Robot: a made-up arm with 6 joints. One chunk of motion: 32 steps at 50 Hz.
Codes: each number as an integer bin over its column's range. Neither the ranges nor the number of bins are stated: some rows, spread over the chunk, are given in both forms.
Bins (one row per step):
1: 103 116 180 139 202 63
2: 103 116 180 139 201 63
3: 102 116 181 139 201 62
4: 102 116 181 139 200 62
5: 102 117 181 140 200 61
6: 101 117 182 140 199 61
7: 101 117 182 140 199 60
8: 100 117 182 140 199 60
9: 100 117 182 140 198 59
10: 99 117 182 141 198 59
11: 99 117 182 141 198 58
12: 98 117 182 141 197 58
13: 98 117 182 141 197 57
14: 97 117 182 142 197 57
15: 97 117 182 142 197 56
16: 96 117 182 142 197 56
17: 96 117 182 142 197 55
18: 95 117 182 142 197 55
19: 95 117 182 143 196 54
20: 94 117 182 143 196 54
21: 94 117 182 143 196 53
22: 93 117 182 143 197 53
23: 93 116 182 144 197 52
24: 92 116 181 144 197 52
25: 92 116 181 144 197 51
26: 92 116 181 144 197 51
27: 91 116 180 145 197 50
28: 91 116 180 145 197 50
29: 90 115 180 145 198 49
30: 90 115 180 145 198 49
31: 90 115 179 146 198 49
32: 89 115 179 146 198 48
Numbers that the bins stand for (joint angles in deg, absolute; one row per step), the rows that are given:
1: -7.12 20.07 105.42 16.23 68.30 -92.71
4: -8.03 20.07 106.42 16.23 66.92 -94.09
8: -9.85 20.87 107.41 17.64 66.23 -96.86
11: -10.76 20.87 107.41 19.05 65.54 -99.63
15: -12.58 20.87 107.41 20.46 64.85 -102.40
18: -14.40 20.87 107.41 20.46 64.85 -103.78
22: -16.22 20.87 107.41 21.87 64.85 -106.55
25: -17.13 20.07 106.42 23.28 64.85 -109.32
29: -18.95 19.28 105.42 24.69 65.54 -112.09
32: -19.86 19.28 104.43 26.10 65.54 -113.47
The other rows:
2: -7.12 20.07 105.42 16.23 67.61 -92.71
3: -8.03 20.07 106.42 16.23 67.61 -94.09
5: -8.03 20.87 106.42 17.64 66.92 -95.48
6: -8.94 20.87 107.41 17.64 66.23 -95.48
7: -8.94 20.87 107.41 17.64 66.23 -96.86
9: -9.85 20.87 107.41 17.64 65.54 -98.25
10: -10.76 20.87 107.41 19.05 65.54 -98.25
12: -11.67 20.87 107.41 19.05 64.85 -99.63
13: -11.67 20.87 107.41 19.05 64.85 -101.02
14: -12.58 20.87 107.41 20.46 64.85 -101.02
16: -13.49 20.87 107.41 20.46 64.85 -102.40
17: -13.49 20.87 107.41 20.46 64.85 -103.78
19: -14.40 20.87 107.41 21.87 64.16 -105.17
20: -15.31 20.87 107.41 21.87 64.16 -105.17
21: -15.31 20.87 107.41 21.87 64.16 -106.55
23: -16.22 20.07 107.41 23.28 64.85 -107.94
24: -17.13 20.07 106.42 23.28 64.85 -107.94
26: -17.13 20.07 106.42 23.28 64.85 -109.32
27: -18.04 20.07 105.42 24.69 64.85 -110.70
28: -18.04 20.07 105.42 24.69 64.85 -110.70
30: -18.95 19.28 105.42 24.69 65.54 -112.09
31: -18.95 19.28 104.43 26.10 65.54 -112.09

